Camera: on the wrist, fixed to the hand. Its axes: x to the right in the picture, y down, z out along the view.
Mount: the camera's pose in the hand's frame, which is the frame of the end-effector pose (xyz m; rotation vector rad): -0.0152 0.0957 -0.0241 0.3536 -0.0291 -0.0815
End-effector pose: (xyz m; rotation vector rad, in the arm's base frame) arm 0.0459 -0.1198 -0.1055 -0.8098 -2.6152 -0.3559
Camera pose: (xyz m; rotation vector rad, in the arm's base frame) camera 0.1201 -0.0588 -0.0783 -0.5928 -2.6340 0.0984
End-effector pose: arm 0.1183 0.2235 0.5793 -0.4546 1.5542 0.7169
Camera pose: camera 0.0386 0.2746 0.6110 -0.2406 1.5853 0.3727
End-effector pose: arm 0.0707 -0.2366 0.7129 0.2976 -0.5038 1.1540
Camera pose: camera -0.0169 -0.2005 0.6814 0.6355 -0.3075 1.1580
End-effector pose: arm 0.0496 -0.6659 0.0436 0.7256 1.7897 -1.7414
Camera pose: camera 0.1274 -0.6398 -0.0133 0.7697 1.5265 -2.1422
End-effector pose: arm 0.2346 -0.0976 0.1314 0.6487 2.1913 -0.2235
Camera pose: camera 0.2764 -0.0130 0.1640 0.7424 2.1705 -0.6697
